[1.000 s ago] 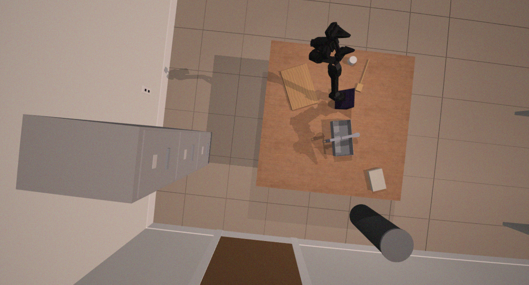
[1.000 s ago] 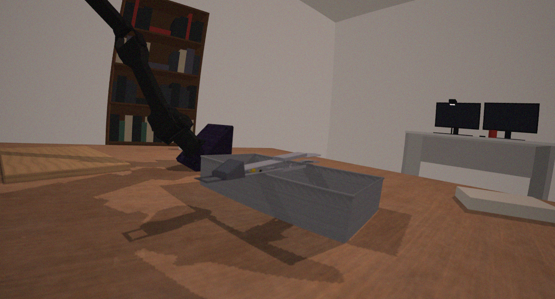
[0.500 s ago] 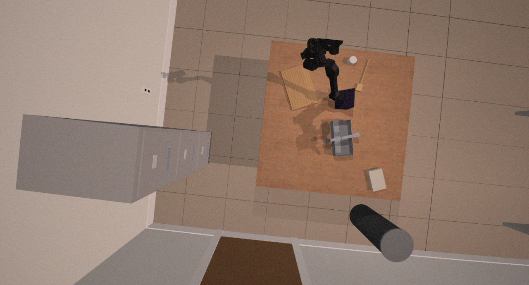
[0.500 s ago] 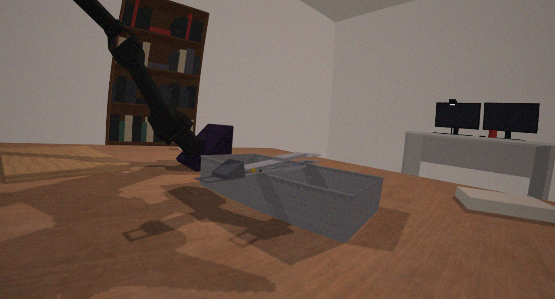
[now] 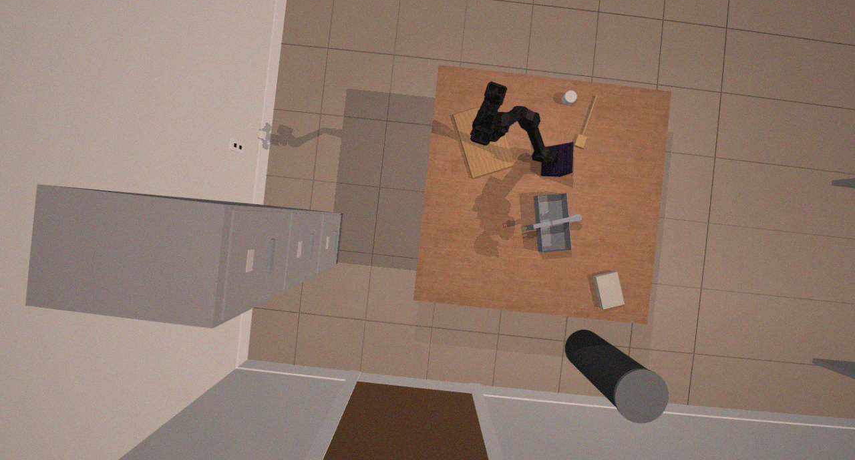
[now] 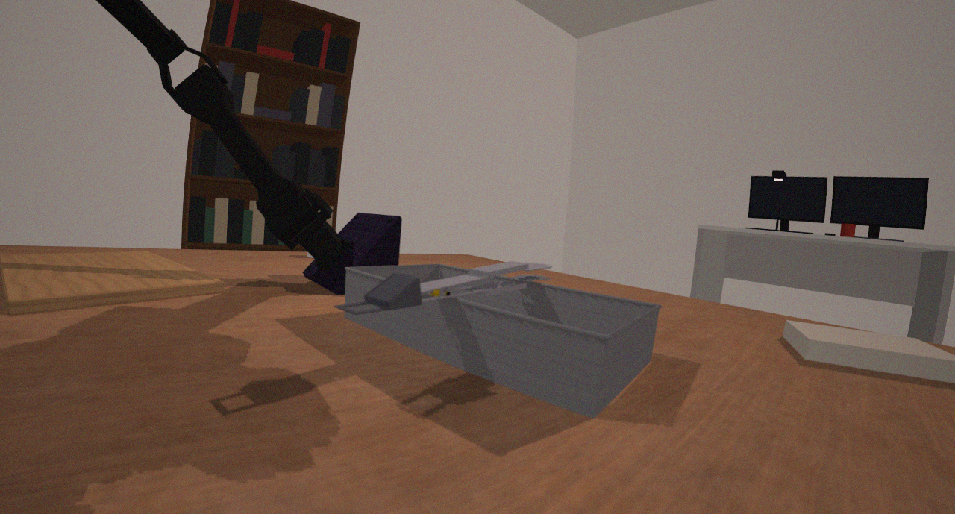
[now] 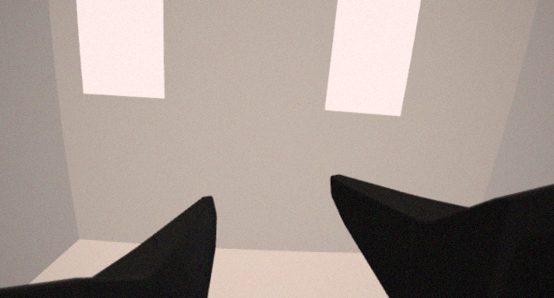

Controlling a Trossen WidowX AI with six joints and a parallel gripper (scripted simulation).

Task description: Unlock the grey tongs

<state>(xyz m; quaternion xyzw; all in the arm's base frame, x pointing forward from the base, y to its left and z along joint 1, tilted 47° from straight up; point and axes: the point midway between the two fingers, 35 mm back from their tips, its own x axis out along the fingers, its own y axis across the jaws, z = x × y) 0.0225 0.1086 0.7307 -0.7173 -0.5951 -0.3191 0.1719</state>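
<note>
My gripper tip is now 630 mm above the grey roasting tin, 490 mm to the right of it and 320 mm short of it. Round my gripper tip: white cup: 640 mm below, 560 mm to the left, 360 mm behind; wooden board: 650 mm below, 110 mm to the left, 110 mm behind.
</note>
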